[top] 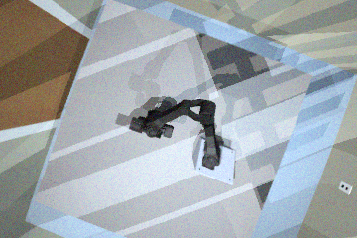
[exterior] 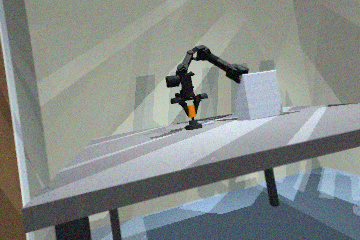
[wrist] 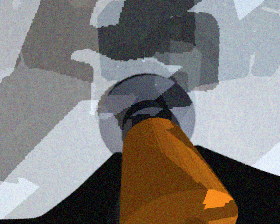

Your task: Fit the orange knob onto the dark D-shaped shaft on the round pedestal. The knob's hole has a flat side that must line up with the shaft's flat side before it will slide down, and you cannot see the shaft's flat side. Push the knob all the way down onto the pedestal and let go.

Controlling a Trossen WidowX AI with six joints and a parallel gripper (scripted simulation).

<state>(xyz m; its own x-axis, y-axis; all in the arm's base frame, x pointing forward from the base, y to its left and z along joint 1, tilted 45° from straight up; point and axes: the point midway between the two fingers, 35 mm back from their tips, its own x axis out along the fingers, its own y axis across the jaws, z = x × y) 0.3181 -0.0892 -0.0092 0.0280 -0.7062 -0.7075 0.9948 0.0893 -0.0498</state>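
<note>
The orange knob lies 20 mm above my gripper tip. Also, from my gripper tip: dark round pedestal 40 mm below.
</note>
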